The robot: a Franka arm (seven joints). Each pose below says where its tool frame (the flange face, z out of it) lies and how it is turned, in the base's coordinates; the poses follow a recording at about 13 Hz.
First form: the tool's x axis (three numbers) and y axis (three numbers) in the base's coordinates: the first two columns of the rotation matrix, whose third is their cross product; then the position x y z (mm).
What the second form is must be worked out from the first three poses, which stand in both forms.
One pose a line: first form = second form
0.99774, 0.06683, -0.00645, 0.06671, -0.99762, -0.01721, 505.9, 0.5, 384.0 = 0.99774, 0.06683, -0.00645, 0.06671, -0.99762, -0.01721, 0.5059, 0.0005, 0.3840
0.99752, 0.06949, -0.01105, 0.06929, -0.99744, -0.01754, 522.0, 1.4, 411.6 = 0.99752, 0.06949, -0.01105, 0.06929, -0.99744, -0.01754, 0.5220, 0.0014, 0.4116
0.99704, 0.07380, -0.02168, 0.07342, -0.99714, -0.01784, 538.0, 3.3, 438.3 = 0.99704, 0.07380, -0.02168, 0.07342, -0.99714, -0.01784, 0.5380, 0.0033, 0.4383
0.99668, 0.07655, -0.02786, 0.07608, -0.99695, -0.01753, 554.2, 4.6, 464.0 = 0.99668, 0.07655, -0.02786, 0.07608, -0.99695, -0.01753, 0.5542, 0.0046, 0.4640
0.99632, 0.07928, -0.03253, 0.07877, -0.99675, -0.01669, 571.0, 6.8, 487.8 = 0.99632, 0.07928, -0.03253, 0.07877, -0.99675, -0.01669, 0.5710, 0.0068, 0.4878
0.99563, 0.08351, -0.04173, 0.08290, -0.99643, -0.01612, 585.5, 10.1, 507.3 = 0.99563, 0.08351, -0.04173, 0.08290, -0.99643, -0.01612, 0.5855, 0.0101, 0.5073
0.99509, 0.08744, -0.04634, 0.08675, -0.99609, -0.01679, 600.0, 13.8, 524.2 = 0.99509, 0.08744, -0.04634, 0.08675, -0.99609, -0.01679, 0.6000, 0.0138, 0.5242
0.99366, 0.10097, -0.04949, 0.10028, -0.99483, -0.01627, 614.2, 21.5, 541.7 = 0.99366, 0.10097, -0.04949, 0.10028, -0.99483, -0.01627, 0.6142, 0.0215, 0.5417
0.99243, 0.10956, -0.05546, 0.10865, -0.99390, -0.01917, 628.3, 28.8, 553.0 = 0.99243, 0.10956, -0.05546, 0.10865, -0.99390, -0.01917, 0.6283, 0.0288, 0.5530
